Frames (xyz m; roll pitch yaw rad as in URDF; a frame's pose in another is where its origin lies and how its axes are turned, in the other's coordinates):
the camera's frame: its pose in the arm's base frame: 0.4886 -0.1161 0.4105 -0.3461 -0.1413 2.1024
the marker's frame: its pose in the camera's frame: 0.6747 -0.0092 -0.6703 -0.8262 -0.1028 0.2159
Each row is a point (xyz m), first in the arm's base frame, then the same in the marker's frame.
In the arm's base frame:
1: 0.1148 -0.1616 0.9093
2: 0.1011 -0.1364 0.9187
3: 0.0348 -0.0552 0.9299
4: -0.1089 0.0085 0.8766
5: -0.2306 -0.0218 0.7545
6: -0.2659 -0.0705 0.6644
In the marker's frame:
1: -0.2793 -0.7509 1.0554
2: -0.2506 -0.7582 1.0500
3: -0.1457 -0.7562 1.0393
4: -0.0103 -0.6641 1.0660
5: 0.0325 -0.5029 1.1193
6: 0.0079 -0.4000 1.1426

